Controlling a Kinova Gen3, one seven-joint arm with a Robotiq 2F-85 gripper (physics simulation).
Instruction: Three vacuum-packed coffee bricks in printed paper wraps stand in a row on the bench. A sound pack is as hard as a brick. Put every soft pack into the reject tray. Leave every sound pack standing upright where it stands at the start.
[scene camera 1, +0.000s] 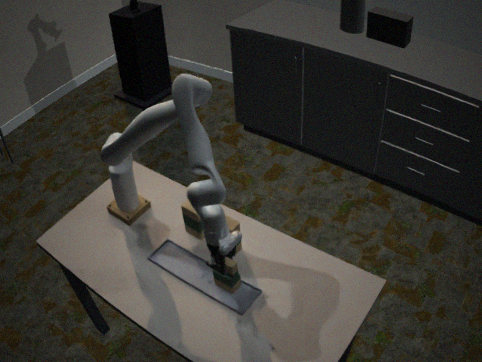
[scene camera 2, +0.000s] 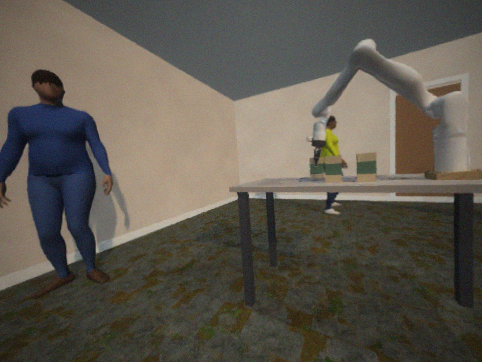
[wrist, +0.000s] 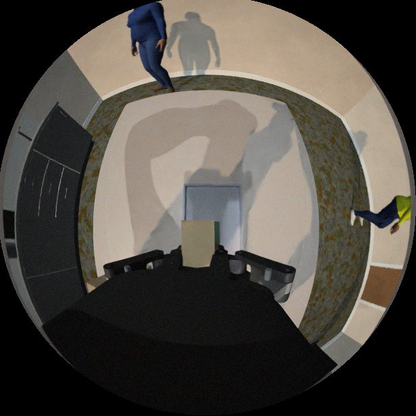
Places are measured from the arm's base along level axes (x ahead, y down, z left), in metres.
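Pixels of known places: gripper, fingertip midpoint: (scene camera 1: 226, 271) (scene camera 2: 316, 166); arm's base, origin of the base link: (scene camera 1: 128, 203) (scene camera 2: 450, 170).
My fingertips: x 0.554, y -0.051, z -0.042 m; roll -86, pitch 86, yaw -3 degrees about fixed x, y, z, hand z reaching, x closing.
Ahead of a thing's pixels: the offset from my fingertips to its top centre. Level surfaces: height alone.
My gripper (scene camera 1: 226, 263) (scene camera 2: 316, 160) (wrist: 201, 248) is shut on a coffee brick {dz +0.000, dx -0.003, dy -0.059 m} (scene camera 1: 227, 280) (scene camera 2: 316, 170) (wrist: 197, 240) with a tan and green wrap. The brick is upright, within the outline of the long grey reject tray {dz -0.023, dx -0.100, dy +0.071 m} (scene camera 1: 182, 262) (wrist: 212, 200), toward its far right end in scene camera 1. Its base is at or very near the tray floor; I cannot tell whether it touches. A second brick {dz +0.131, dx -0.104, dy -0.056 m} (scene camera 1: 234, 227) (scene camera 2: 333, 169) stands upright behind the gripper, partly hidden in scene camera 1. A third brick {dz +0.120, dx -0.247, dy -0.056 m} (scene camera 1: 191, 221) (scene camera 2: 366, 167) stands upright nearer the arm's base.
The arm's wooden base plate (scene camera 1: 116, 212) (scene camera 2: 452, 175) is at one end of the bench {dy +0.085 m} (scene camera 1: 85, 235) (scene camera 2: 280, 186). A person in blue (scene camera 2: 61, 150) (wrist: 148, 37) and one in yellow (scene camera 2: 331, 142) (wrist: 402, 207) stand beyond the bench. Dark cabinets (scene camera 1: 340, 105) stand along the wall.
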